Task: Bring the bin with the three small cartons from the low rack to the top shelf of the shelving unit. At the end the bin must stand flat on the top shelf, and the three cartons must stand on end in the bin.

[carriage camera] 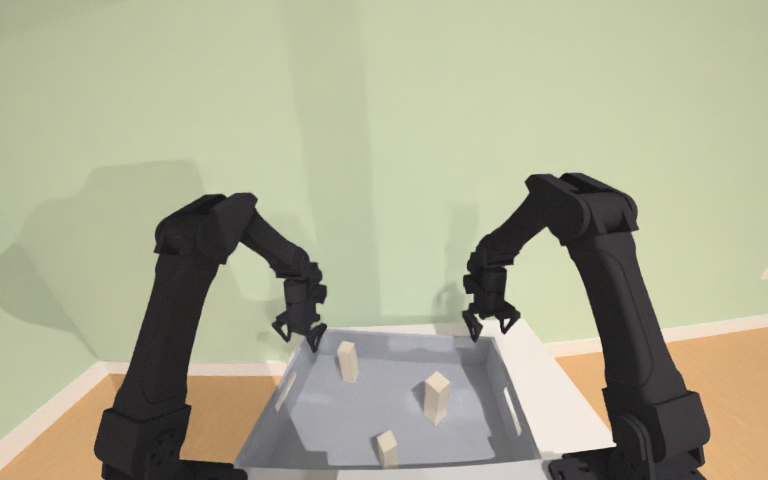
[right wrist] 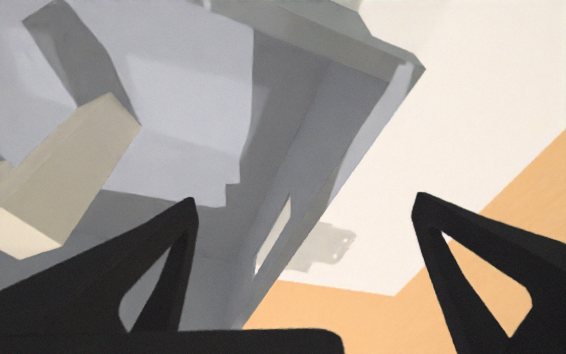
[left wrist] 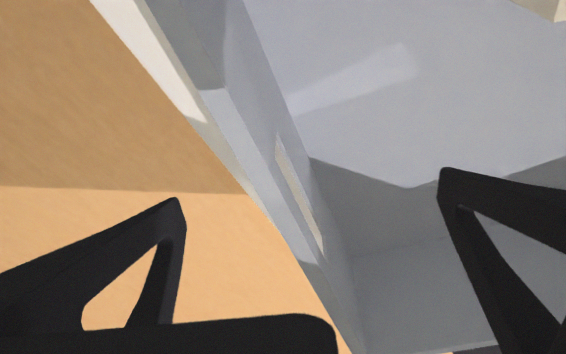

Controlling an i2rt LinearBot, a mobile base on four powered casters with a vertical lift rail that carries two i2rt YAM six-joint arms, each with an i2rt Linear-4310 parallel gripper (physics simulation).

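Places are measured from the left arm's base along level axes (x up, y left, z back), in millimetres.
Where they show: left gripper, fingertip midpoint: (carriage camera: 301,346) (left wrist: 308,197); right gripper, fingertip midpoint: (carriage camera: 488,337) (right wrist: 304,206).
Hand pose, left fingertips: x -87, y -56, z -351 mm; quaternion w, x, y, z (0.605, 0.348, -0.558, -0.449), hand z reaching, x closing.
Things, the pixels of their top centre, and the offset from my left fingertips. "spot": a spot on its surface instead. Level surfaces: height alone.
- blue-grey bin at its top centre: (carriage camera: 391,393) dz +112, dx -45, dy -253 mm
- white low rack at a spot on its surface: (right wrist: 450,125) spot: dz +32, dx -165, dy -694 mm
- carton at a spot on its surface: (carriage camera: 347,362) spot: dz +0, dx -70, dy -124 mm
- orange floor at its surface level: dx -470 mm
The blue-grey bin (carriage camera: 419,346) (left wrist: 255,107) (right wrist: 310,150) sits on the white low rack (carriage camera: 549,390) (right wrist: 450,125). Three cream cartons stand on end in it: one carton (carriage camera: 347,362) at the back left, one carton (carriage camera: 436,399) (right wrist: 75,170) right of the middle, one carton (carriage camera: 387,450) near the front wall. My left gripper (carriage camera: 300,344) (left wrist: 308,197) is open and empty above the bin's left side wall, which runs between its fingers in the wrist view. My right gripper (carriage camera: 491,335) (right wrist: 304,206) is open and empty above the right side wall, near the back right corner.
Each side wall has a handle slot. The rack top extends right of the bin. A green wall (carriage camera: 419,169) stands behind, and orange floor (carriage camera: 226,418) (left wrist: 75,100) shows beside the rack. The shelving unit does not show in these views.
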